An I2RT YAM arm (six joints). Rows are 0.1 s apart.
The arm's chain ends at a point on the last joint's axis. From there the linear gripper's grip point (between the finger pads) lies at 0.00 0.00 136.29 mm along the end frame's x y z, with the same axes.
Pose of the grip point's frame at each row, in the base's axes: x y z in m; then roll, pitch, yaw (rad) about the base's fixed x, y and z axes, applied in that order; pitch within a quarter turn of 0, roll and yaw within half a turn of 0:
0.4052, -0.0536, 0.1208, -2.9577, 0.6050, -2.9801
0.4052, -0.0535, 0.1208, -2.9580, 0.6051, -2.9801
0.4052, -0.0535, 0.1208, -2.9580, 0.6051, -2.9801
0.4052, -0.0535, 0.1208, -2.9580, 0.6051, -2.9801
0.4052, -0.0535, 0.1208, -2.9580, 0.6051, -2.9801
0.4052, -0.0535, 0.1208, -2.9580, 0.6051, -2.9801
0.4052, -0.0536, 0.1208, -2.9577, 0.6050, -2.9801
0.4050, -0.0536, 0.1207, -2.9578, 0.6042, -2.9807
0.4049, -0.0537, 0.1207, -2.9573, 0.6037, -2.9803
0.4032, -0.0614, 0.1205, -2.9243, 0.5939, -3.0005
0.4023, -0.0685, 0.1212, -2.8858, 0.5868, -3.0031
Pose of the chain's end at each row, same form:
0.3260, -0.0413, 0.2310, -2.9577, 0.6050, -2.9801
0.3260, -0.0412, 0.2310, -2.9580, 0.6051, -2.9801
0.3260, -0.0412, 0.2310, -2.9580, 0.6051, -2.9801
0.3260, -0.0412, 0.2310, -2.9580, 0.6051, -2.9801
0.3260, -0.0412, 0.2310, -2.9580, 0.6051, -2.9801
0.3260, -0.0412, 0.2310, -2.9580, 0.6051, -2.9801
0.3260, -0.0413, 0.2310, -2.9577, 0.6050, -2.9801
0.3259, -0.0412, 0.2310, -2.9578, 0.6042, -2.9807
0.3258, -0.0413, 0.2310, -2.9573, 0.6037, -2.9803
0.3253, -0.0428, 0.2308, -2.9243, 0.5939, -3.0005
0.3252, -0.0444, 0.2310, -2.8858, 0.5868, -3.0031

